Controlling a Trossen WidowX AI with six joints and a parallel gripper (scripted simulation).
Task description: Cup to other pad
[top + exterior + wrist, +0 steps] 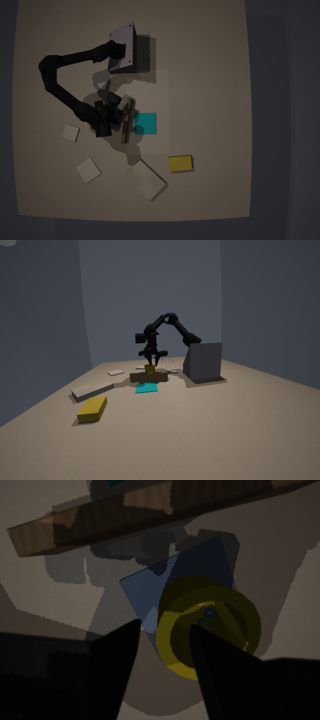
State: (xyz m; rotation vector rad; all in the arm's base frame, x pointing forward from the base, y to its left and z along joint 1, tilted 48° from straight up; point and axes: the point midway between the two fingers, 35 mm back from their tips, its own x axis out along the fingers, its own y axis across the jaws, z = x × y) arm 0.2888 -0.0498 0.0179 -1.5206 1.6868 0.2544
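My gripper tip is now 2 cm short of the yellow cup, 2 cm to the left of it and 3 cm above it. The rest, counted from my gripper tip: blue pad 2 cm ahead, 2 cm to the right, 7 cm below; then teal pad 4 cm ahead, 17 cm to the left, 7 cm below; then wooden bar 3 cm ahead, 8 cm to the left, 5 cm below.
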